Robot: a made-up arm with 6 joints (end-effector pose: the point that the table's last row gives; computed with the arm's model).
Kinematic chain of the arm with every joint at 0, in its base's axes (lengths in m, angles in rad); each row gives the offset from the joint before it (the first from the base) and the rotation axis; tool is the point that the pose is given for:
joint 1: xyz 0 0 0.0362 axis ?
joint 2: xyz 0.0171 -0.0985 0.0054 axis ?
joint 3: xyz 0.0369 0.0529 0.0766 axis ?
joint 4: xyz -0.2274 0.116 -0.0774 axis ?
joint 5: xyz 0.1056 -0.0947 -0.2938 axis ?
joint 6: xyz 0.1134 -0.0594 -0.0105 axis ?
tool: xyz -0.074 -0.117 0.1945
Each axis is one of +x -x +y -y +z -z.
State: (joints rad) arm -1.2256 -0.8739 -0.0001 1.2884 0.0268 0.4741
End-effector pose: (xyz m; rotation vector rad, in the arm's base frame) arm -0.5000 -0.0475 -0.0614 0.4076 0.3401 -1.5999
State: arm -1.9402 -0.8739 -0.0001 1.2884 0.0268 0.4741
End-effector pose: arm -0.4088 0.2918 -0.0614 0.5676 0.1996 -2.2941
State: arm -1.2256 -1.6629 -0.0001 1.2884 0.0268 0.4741
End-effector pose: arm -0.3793 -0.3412 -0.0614 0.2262 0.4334 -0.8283
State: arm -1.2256 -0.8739 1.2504 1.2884 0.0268 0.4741
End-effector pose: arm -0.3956 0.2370 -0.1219 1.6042 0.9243 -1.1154
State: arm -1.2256 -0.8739 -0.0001 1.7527 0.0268 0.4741
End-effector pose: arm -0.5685 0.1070 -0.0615 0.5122 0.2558 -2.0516
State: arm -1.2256 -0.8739 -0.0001 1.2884 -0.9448 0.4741
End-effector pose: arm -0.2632 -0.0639 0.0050 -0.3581 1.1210 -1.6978
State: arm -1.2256 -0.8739 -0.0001 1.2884 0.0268 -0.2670
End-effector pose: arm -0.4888 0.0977 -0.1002 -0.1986 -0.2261 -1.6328
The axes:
joint 1: +z
joint 2: -z
joint 3: +x
joint 4: -z
joint 5: +x
joint 6: +y

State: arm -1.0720 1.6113 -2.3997 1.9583 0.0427 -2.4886
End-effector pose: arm 0.1897 0.5097 0.5066 -1.4794 0.8798 2.0392
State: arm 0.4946 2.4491 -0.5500 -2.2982 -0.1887 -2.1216
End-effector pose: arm 0.1778 -0.0963 -0.5180 0.4263 -1.6581 0.1001
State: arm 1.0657 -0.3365 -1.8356 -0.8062 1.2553 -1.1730
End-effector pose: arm 0.5489 -0.1885 0.2376 -0.1359 -0.5984 1.6761
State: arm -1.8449 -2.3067 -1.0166 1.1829 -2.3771 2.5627
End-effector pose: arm -0.0914 -0.2280 0.2629 -0.5052 -0.1190 2.7983
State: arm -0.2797 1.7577 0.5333 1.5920 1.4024 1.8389
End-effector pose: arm 0.1968 0.1689 -0.5060 1.4994 -1.7629 -0.9898
